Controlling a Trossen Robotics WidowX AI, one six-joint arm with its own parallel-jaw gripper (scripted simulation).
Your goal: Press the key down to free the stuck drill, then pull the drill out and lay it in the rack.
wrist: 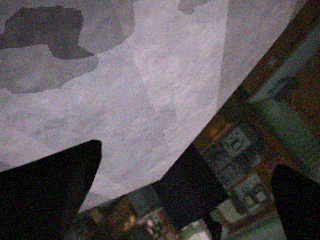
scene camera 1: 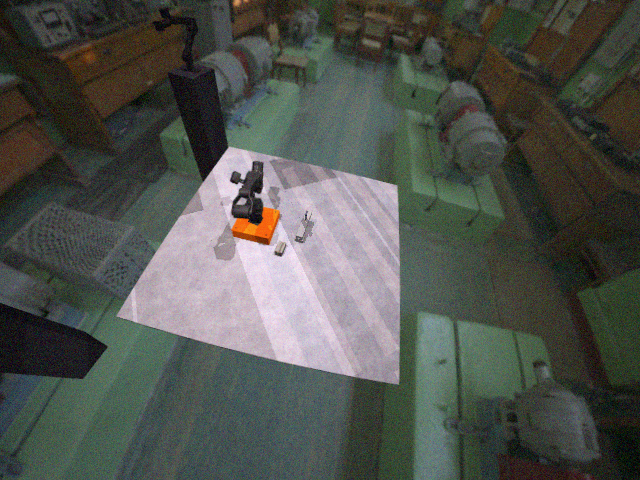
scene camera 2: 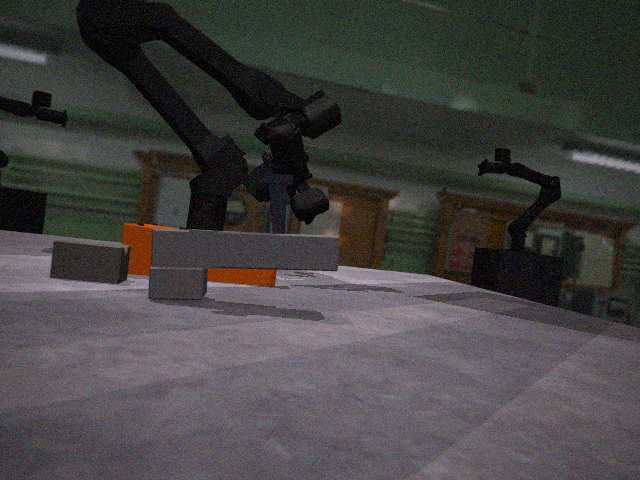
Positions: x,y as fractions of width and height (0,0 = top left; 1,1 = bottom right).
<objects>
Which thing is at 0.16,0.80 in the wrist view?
My gripper.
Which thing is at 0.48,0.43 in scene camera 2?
My gripper.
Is my gripper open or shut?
Open.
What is my gripper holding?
Nothing.
</objects>
